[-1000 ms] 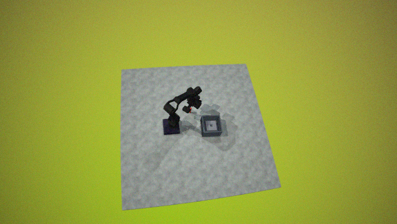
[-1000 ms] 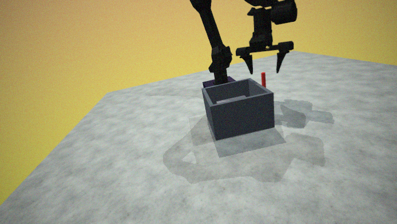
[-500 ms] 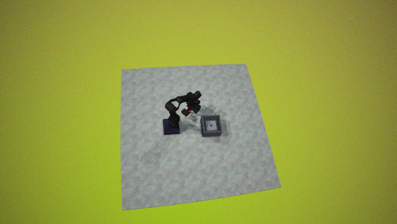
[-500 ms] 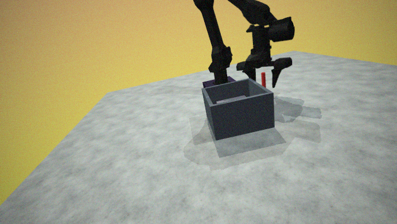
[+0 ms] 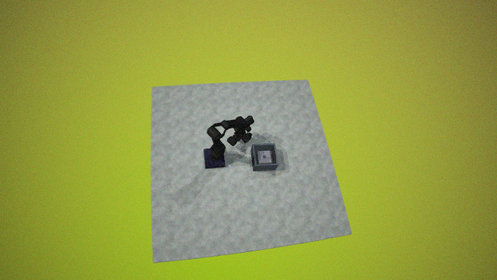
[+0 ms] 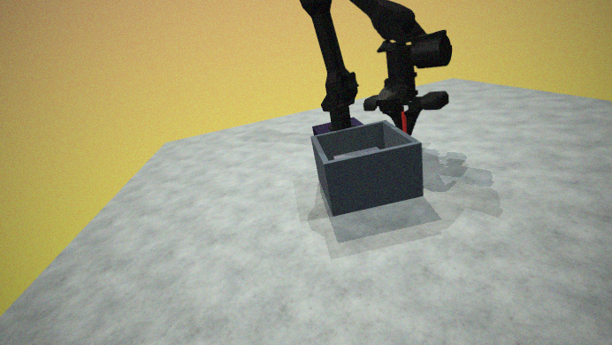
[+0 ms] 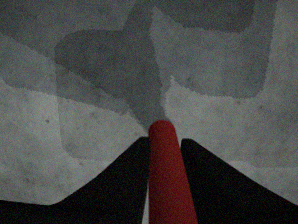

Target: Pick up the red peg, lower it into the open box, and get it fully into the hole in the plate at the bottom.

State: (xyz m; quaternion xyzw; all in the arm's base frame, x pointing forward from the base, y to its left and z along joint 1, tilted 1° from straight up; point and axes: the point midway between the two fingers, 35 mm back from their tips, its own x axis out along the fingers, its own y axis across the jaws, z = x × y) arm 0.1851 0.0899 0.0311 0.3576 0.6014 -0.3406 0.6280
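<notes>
Right now my gripper tip is 18 cm to the left of the pale plate, 13 cm short of it and 3 cm below it. Round my gripper tip: red peg (2 cm above); then grey box (18 cm to the right, 13 cm ahead, 1 cm above).
</notes>
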